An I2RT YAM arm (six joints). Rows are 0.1 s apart.
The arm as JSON. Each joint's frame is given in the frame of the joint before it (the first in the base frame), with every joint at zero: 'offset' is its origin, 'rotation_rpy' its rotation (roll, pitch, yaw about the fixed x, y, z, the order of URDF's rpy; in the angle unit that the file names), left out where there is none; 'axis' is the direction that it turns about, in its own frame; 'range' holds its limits. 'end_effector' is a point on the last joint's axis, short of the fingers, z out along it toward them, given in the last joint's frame.
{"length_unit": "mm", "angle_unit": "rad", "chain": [
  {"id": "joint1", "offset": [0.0, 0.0, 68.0], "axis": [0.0, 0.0, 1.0], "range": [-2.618, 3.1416]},
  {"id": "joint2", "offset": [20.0, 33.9, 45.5], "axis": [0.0, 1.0, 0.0], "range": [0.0, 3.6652]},
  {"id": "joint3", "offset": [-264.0, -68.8, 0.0], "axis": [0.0, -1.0, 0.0], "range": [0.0, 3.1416]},
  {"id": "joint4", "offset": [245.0, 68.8, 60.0], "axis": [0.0, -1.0, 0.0], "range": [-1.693, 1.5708]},
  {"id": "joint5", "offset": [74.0, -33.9, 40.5], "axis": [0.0, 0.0, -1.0], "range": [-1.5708, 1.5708]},
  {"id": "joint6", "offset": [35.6, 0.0, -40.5], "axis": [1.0, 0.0, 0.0], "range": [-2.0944, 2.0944]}
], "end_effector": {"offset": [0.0, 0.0, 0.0], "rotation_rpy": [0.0, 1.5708, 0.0]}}
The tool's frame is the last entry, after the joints.
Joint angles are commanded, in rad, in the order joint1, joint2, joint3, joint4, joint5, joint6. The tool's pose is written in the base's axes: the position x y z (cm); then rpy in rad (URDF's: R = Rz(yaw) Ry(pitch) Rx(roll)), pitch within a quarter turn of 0, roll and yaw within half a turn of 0. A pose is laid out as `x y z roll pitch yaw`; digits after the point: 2 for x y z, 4 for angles.
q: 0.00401 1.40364 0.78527 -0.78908 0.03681 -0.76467
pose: 22.83 -0.04 17.26 -3.0018 0.0923 -2.3695
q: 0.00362 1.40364 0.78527 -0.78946 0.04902 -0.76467
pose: 22.83 -0.09 17.26 -2.9933 0.0837 -2.3711
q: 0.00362 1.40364 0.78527 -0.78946 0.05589 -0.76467
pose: 22.83 -0.12 17.26 -2.9884 0.0790 -2.3718
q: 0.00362 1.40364 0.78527 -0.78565 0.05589 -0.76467
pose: 22.87 -0.12 17.27 -2.9858 0.0817 -2.3716
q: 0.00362 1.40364 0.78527 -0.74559 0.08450 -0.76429
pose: 23.30 -0.22 17.35 -2.9376 0.0912 -2.3731
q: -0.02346 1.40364 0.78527 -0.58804 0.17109 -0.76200
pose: 24.92 -1.19 17.88 -2.7678 0.1485 -2.4065
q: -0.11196 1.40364 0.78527 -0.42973 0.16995 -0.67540
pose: 26.26 -3.56 18.62 -2.6784 0.3026 -2.5518
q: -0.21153 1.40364 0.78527 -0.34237 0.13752 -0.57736
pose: 26.60 -6.21 19.11 -2.6770 0.4320 -2.7154
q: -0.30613 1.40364 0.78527 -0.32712 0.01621 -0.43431
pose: 26.17 -8.33 19.18 -2.8332 0.5533 -2.9305
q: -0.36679 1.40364 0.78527 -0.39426 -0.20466 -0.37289
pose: 25.29 -8.94 18.83 -3.1026 0.5896 -3.0648
